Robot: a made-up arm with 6 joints.
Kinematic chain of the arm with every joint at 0, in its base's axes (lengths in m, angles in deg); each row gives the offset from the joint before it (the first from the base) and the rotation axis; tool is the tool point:
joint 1: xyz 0 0 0.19 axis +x
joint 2: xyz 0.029 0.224 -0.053 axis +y
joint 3: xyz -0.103 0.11 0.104 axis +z
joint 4: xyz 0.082 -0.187 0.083 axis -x
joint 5: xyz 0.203 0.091 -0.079 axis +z
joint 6: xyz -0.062 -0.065 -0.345 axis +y
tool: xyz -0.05 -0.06 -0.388
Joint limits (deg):
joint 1: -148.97..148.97
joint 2: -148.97..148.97
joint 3: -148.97..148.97
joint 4: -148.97..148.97
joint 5: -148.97..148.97
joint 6: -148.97..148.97
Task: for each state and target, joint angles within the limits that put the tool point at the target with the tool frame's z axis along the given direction. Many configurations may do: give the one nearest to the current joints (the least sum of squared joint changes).
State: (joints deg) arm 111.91 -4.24 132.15 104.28 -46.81 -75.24
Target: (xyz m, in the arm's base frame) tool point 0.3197 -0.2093 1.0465 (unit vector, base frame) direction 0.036 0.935 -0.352
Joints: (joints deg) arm 91.90 -5.39 117.85 56.10 -70.53 -109.19
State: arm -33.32 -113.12 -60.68 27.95 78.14 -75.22
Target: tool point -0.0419 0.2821 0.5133 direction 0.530 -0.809 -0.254
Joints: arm -17.35 -143.51 -44.77 5.16 89.07 -90.93
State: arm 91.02 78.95 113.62 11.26 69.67 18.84
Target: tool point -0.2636 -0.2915 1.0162 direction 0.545 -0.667 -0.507
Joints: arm 127.25 115.97 141.07 27.58 32.69 66.56
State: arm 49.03 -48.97 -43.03 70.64 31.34 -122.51
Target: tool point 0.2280 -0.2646 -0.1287 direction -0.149 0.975 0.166
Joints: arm 76.21 -78.52 -21.57 38.98 -2.51 -90.52
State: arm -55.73 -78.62 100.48 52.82 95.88 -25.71
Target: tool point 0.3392 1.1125 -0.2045 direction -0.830 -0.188 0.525
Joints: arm -15.82 -57.28 131.63 75.73 76.89 -60.68
